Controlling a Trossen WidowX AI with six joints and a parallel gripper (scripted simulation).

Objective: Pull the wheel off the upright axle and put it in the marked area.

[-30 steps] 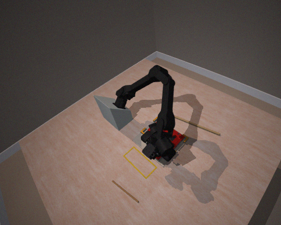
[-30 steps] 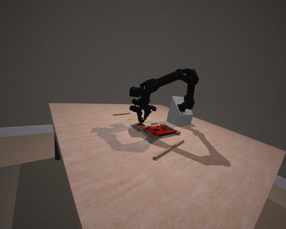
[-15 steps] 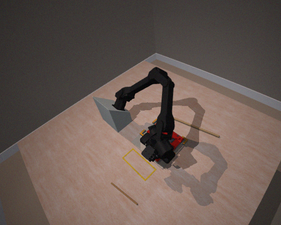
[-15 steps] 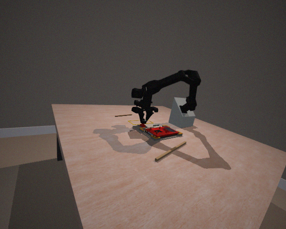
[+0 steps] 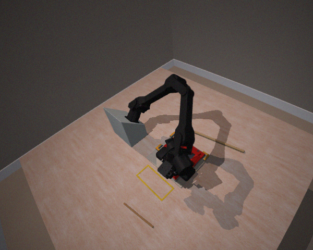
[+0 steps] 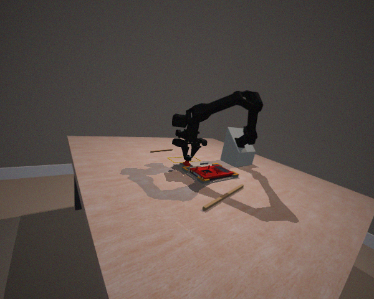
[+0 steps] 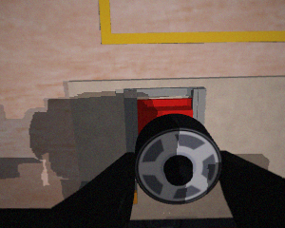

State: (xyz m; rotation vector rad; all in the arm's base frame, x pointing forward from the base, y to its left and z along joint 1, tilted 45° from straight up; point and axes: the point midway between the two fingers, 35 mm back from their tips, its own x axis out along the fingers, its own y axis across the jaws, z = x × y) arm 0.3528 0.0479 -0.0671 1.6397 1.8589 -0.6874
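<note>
Now: the grey base plate 60 mm behind my gripper tip, 90 mm to the left of it and 30 mm below it.
</note>
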